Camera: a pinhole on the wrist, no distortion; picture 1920 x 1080 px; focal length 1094.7 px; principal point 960.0 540.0 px. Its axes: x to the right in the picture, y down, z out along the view. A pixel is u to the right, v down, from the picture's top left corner.
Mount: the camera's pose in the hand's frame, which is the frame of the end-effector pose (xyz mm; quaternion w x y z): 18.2 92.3 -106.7 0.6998 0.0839 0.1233 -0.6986
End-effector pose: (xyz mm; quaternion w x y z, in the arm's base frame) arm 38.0 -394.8 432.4 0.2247 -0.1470 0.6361 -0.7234
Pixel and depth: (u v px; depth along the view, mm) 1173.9 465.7 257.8
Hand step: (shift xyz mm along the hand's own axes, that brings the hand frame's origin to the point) 14.7 -30.8 126.0
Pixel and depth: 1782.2 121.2 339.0
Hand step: -94.2 -250.9 150.5
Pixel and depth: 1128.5 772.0 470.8
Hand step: 143.4 -112.5 316.7
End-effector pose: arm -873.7 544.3 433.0 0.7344 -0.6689 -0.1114 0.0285
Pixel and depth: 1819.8 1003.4 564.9
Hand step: 285.3 -493.6 291.4
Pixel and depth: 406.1 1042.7 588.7
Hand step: 322.6 209.5 527.3
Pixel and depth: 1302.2 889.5 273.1
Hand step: 119.8 -67.7 124.7
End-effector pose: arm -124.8 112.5 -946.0 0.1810 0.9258 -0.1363 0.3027
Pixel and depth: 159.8 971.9 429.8
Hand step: 213.3 270.1 385.7
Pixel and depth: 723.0 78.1 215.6
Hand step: -60.4 73.6 117.8
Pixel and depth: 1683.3 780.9 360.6
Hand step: 115.8 -239.4 164.5
